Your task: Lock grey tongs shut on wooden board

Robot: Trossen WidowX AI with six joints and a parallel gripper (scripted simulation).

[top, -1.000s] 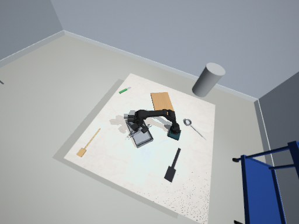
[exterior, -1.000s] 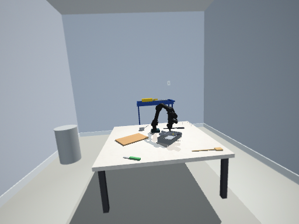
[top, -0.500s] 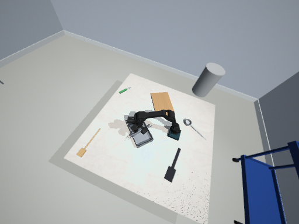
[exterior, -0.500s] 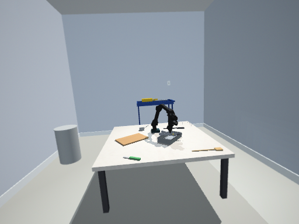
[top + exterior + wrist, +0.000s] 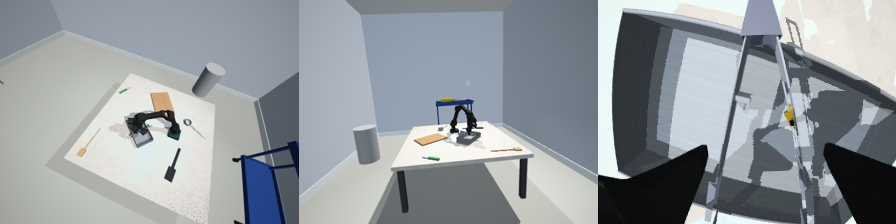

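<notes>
My gripper tip is now 4 cm above the grey roasting tin, 1 cm to the left of it and 1 cm past it. Also, from my gripper tip: wooden board (46 cm to the right, 20 cm behind, 6 cm below); then black spatula (41 cm behind, 24 cm to the left, 7 cm below); then green-handled tool (54 cm to the right, 30 cm ahead, 6 cm below).
</notes>
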